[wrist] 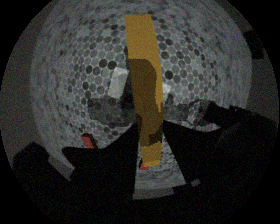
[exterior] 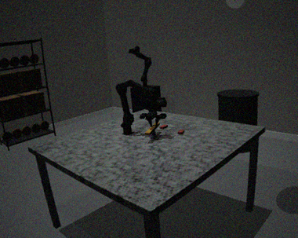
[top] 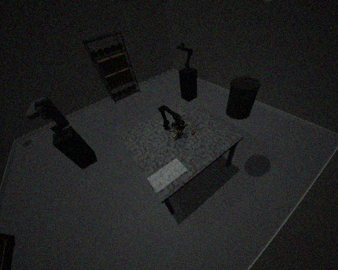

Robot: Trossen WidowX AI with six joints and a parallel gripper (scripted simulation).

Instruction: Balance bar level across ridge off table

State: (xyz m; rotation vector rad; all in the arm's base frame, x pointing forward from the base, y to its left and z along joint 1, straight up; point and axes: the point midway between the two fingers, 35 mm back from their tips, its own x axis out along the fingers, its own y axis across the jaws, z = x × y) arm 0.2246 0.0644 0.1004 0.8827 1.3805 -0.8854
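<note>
The yellow bar lies 1 cm ahead of my gripper tip and 3 cm to the right of it.
</note>
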